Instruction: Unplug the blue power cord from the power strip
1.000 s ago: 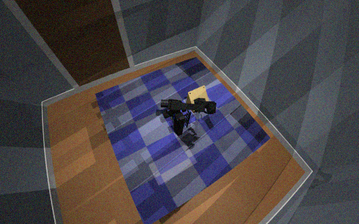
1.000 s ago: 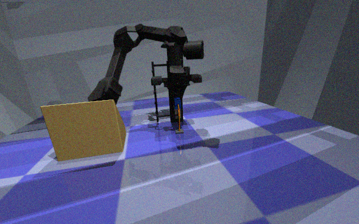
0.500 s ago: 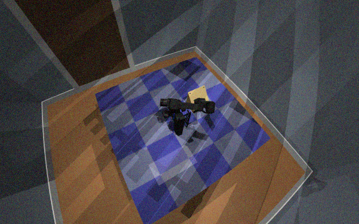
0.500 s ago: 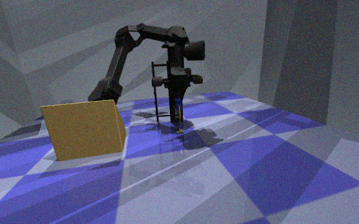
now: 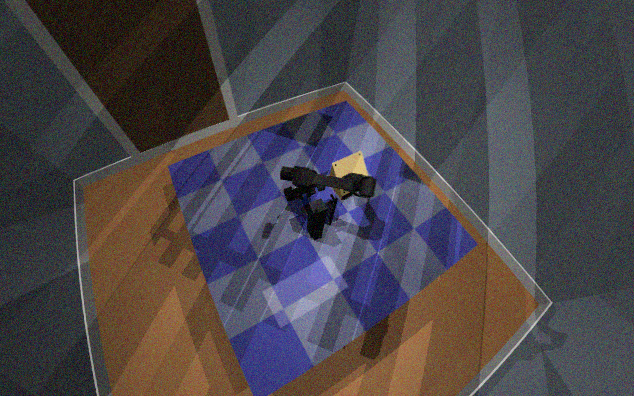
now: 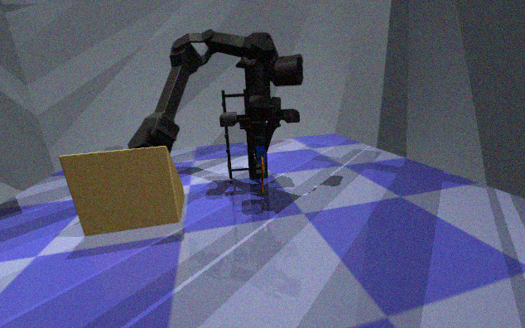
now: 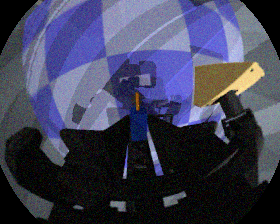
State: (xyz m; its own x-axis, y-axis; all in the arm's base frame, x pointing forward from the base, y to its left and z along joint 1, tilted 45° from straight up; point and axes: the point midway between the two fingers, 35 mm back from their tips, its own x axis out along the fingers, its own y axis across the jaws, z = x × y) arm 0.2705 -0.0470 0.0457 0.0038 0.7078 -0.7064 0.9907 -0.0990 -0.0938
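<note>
The blue plug lies 4 cm to the left of my gripper tip.
</note>
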